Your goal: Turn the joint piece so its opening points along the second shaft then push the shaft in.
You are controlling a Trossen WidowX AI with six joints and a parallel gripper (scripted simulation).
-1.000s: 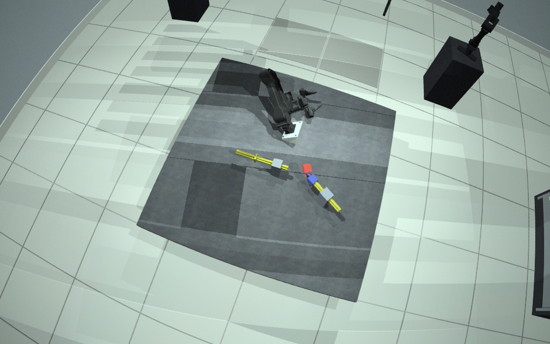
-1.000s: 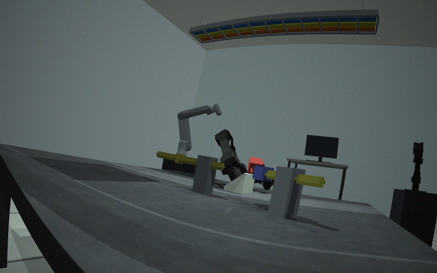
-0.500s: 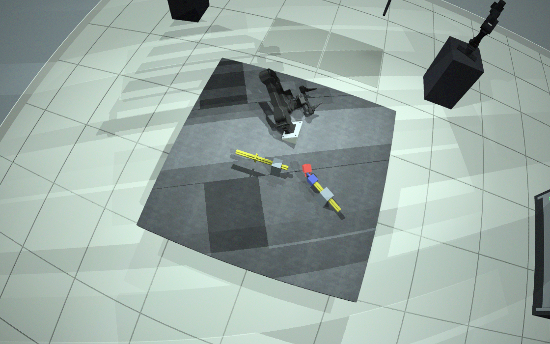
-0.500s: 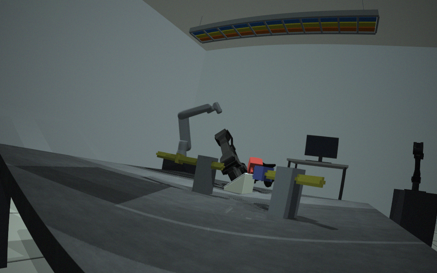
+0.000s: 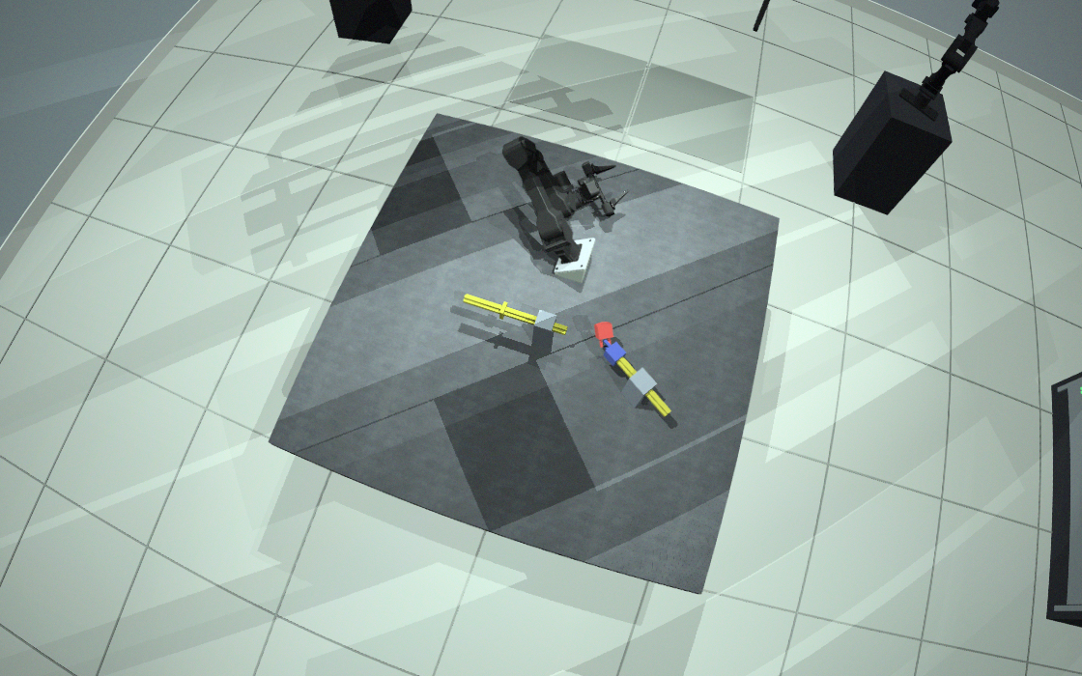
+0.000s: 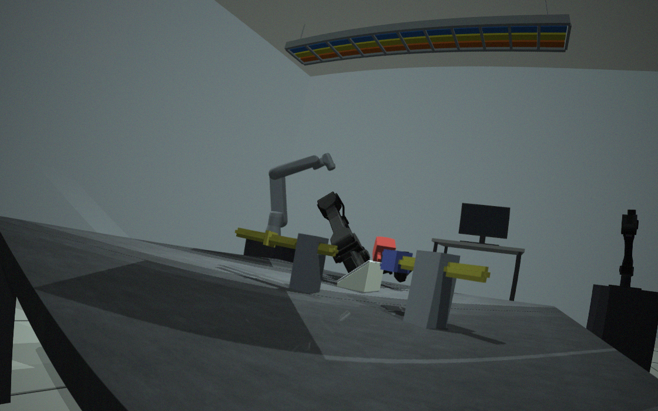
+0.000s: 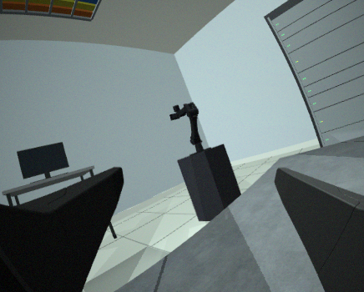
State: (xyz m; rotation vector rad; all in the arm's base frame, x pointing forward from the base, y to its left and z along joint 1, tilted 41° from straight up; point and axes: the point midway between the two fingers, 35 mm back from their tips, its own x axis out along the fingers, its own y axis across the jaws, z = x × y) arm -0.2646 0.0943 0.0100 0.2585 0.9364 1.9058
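My gripper tip is 540 mm short of the red joint piece and 50 mm to the right of it.
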